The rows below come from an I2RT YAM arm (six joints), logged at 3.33 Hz.
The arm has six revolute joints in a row. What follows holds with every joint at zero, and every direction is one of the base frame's. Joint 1 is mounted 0.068 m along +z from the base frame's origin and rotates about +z. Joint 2 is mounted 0.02 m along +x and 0.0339 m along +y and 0.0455 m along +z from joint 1 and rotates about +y. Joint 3 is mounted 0.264 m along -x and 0.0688 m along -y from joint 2 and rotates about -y. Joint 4 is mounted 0.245 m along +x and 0.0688 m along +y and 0.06 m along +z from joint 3 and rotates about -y. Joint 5 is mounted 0.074 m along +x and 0.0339 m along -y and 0.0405 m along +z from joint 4 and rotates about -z. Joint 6 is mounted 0.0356 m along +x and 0.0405 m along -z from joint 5 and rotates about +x. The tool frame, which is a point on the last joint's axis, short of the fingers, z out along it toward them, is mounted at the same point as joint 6; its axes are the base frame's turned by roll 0, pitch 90 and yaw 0 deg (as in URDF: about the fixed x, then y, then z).
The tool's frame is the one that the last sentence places.
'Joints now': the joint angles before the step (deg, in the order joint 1, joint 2, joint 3, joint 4, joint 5, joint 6). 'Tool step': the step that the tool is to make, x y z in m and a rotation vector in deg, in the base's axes. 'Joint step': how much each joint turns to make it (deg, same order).
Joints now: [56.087 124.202 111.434 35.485 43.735 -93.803]
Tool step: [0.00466 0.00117 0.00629 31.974 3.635 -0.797]
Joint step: [0.081 2.798 5.105 1.244 9.609 28.002]
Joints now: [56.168 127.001 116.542 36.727 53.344 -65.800]
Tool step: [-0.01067 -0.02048 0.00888 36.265 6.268 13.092]
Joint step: [-0.457 -7.823 -6.839 -11.063 -3.606 46.476]
